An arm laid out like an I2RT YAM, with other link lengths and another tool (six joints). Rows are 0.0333 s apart.
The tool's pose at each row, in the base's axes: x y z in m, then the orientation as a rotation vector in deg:
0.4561, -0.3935, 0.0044, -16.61, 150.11, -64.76
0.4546, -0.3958, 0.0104, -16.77, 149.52, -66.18
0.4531, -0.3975, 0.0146, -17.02, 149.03, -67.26
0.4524, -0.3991, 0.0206, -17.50, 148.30, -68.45
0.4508, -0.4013, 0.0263, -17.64, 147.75, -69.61
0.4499, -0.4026, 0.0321, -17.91, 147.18, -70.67
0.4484, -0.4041, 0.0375, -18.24, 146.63, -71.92
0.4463, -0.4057, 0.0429, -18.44, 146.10, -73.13
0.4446, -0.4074, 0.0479, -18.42, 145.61, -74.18
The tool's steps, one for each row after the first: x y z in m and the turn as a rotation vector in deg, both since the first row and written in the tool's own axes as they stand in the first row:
0.0011, -0.0058, -0.0029, 1.03, 0.04, -0.29
0.0023, -0.0100, -0.0050, 1.81, 0.01, -0.59
0.0024, -0.0154, -0.0081, 2.72, -0.20, -1.01
0.0035, -0.0209, -0.0108, 3.58, -0.20, -1.25
0.0038, -0.0260, -0.0141, 4.37, -0.28, -1.55
0.0047, -0.0309, -0.0171, 5.26, -0.27, -1.94
0.0063, -0.0358, -0.0202, 6.13, -0.22, -2.24
0.0075, -0.0405, -0.0229, 6.92, -0.16, -2.38

